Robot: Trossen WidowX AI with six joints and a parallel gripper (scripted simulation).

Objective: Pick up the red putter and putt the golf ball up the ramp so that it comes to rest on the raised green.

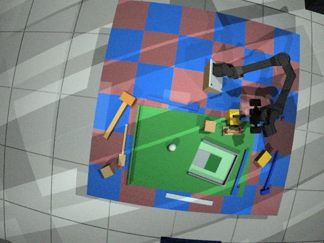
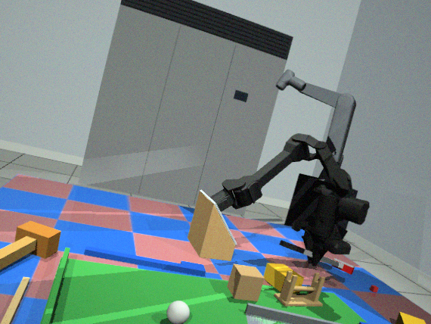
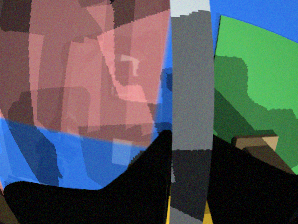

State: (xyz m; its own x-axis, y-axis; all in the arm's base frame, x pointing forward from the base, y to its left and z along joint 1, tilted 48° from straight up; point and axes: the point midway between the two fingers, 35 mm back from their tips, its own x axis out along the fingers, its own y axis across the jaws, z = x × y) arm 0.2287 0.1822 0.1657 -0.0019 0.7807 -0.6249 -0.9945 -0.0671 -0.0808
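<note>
The wooden stool is 9 cm ahead of my gripper tip, 8 cm to the right of it and 3 cm below it. Also, from my gripper tip: red putter 1 cm behind, 2 cm to the left, 3 cm above; then blue putter 36 cm ahead, 23 cm to the left, 5 cm below; then small red cube 1 cm behind, 27 cm to the left, 6 cm below.
</note>
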